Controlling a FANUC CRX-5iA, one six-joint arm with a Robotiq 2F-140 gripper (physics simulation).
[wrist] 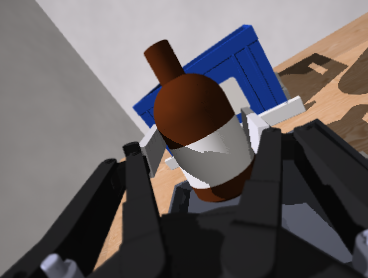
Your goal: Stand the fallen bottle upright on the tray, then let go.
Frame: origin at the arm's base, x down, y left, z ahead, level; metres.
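Seen in the pictures: gripper, fingertip midpoint: [201, 128].
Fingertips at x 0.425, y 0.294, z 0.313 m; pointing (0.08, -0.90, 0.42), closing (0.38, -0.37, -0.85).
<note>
Offsets run from my fingertips to a thing's top centre. "spot": to the spot under its first point. Level surfaces: height alone.
A brown bottle {dy +0.008, dx -0.092, dz -0.005 m} [192, 107] with a white and grey label shows in the middle of the wrist view. Its neck points up and to the left in the picture, and its base is toward the palm side. My gripper [201, 128] is shut on the bottle, with one pale pad on each side around the label. The grey tray {dy +0.014, dx +0.102, dz -0.003 m} [312, 222] shows behind and below the bottle's base, partly hidden by the black fingers. Whether the base touches the tray cannot be told from this view.
A blue crate {dy -0.258, dx -0.048, dz +0.101 m} [262, 75] with a pale panel stands behind the bottle. A white bar {spot: dy -0.186, dx +0.112, dz -0.047 m} [287, 111] lies in front of the crate. The wooden table top {dx +0.128 m} [350, 40] carries dark shadows at the right. A grey wall [45, 125] rises at the left.
</note>
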